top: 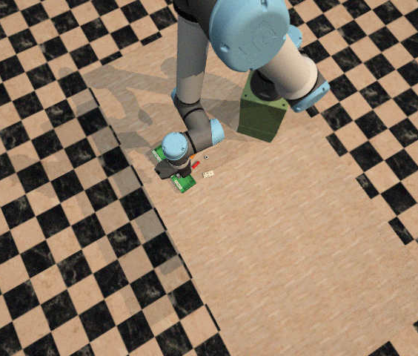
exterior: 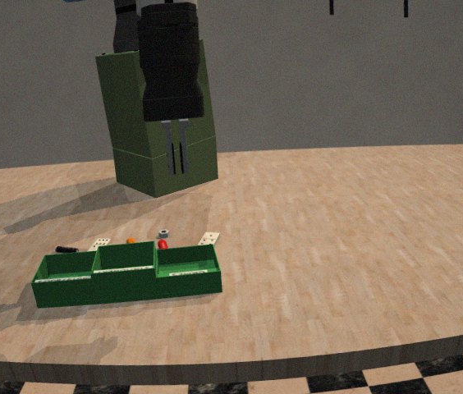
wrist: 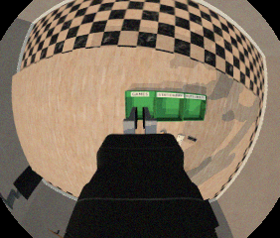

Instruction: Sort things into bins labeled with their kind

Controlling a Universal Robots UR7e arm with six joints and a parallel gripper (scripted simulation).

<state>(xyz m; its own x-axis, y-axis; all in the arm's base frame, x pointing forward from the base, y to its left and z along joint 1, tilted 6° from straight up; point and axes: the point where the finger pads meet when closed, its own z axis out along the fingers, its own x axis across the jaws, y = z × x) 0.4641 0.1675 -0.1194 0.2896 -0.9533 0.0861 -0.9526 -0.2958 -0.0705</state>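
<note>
My gripper is now 15 cm past the white nut, 8 cm to the left of it and 17 cm above it. The rest, counted from my hand: red cylinder (9 cm behind, 6 cm to the right, 17 cm below); then orange cylinder (9 cm behind, 11 cm to the right, 17 cm below); then three joined green bins (1 cm ahead, 8 cm to the right, 15 cm below).
</note>
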